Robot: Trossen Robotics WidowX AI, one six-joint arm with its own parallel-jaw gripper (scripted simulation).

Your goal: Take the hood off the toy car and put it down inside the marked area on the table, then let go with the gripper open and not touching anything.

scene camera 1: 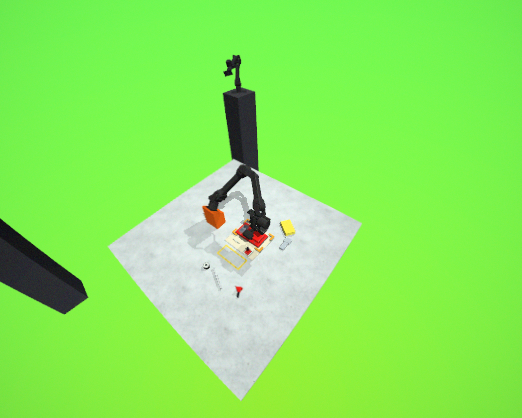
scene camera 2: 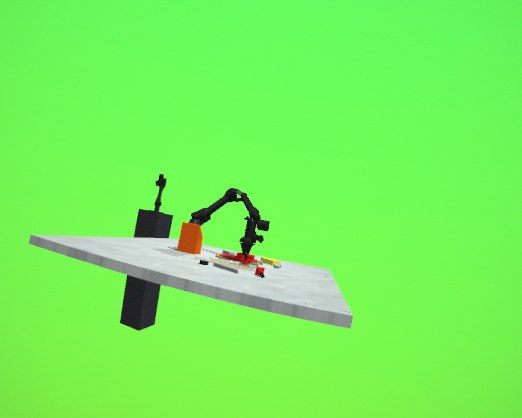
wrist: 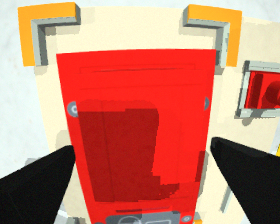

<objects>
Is my gripper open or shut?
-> Open.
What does my gripper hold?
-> Nothing.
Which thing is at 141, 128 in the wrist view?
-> A red hood.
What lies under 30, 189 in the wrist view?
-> My gripper.
</objects>
